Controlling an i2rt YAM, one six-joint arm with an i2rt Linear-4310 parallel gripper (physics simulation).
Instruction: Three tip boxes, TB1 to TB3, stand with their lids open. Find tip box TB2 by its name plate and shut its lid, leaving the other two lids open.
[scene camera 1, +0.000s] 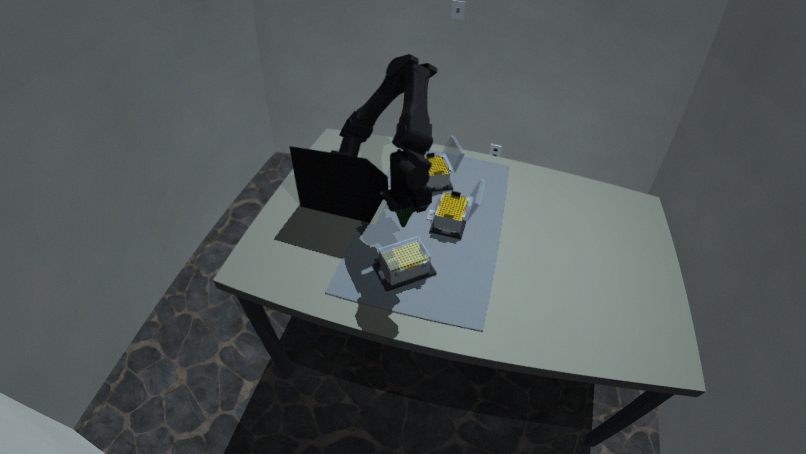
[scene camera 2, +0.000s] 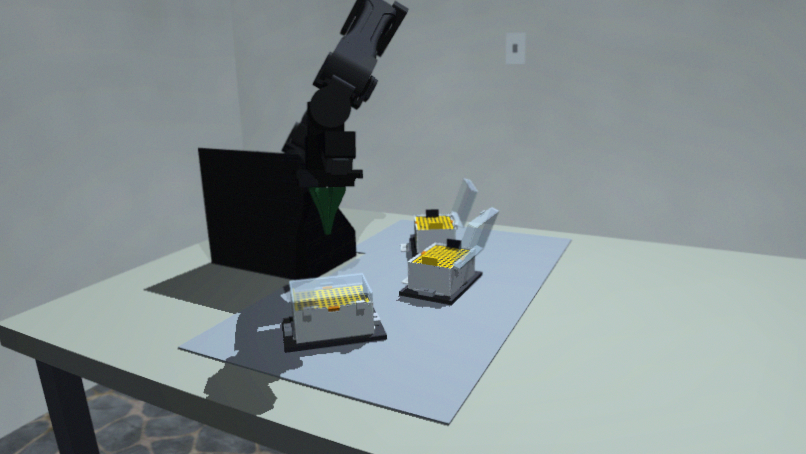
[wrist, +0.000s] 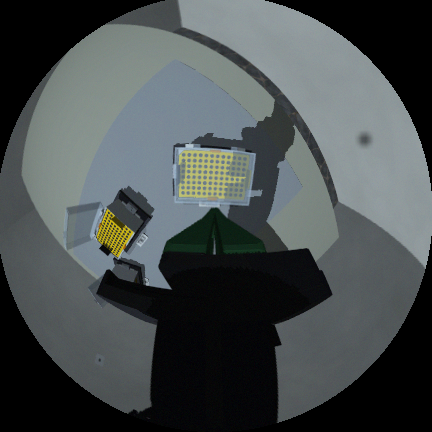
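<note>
Blue-grey mat in the pictures. My gripper there too, also in the wrist view.
</note>
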